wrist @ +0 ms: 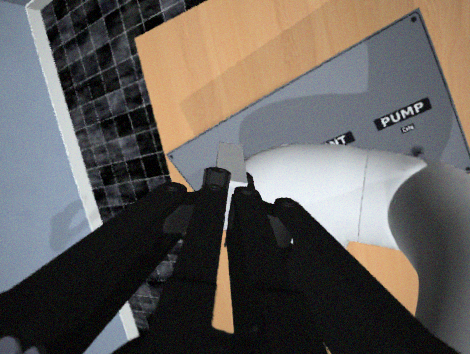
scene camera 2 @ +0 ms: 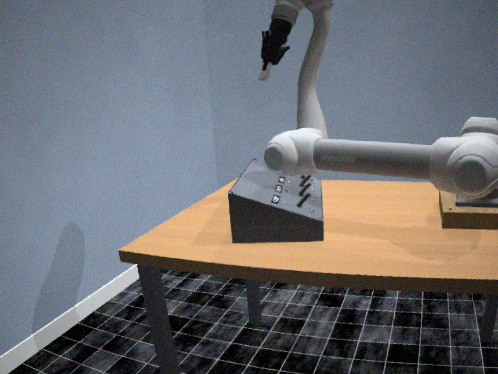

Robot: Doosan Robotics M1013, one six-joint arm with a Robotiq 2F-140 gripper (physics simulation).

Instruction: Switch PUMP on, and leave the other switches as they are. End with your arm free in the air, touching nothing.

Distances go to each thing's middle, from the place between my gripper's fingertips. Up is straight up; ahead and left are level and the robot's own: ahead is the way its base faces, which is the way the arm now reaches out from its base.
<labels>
Right now my hand is 380 mm above the grey sloped switch panel [scene camera 2: 263,206], 60 mm past it and 40 mm to the right of it.
</labels>
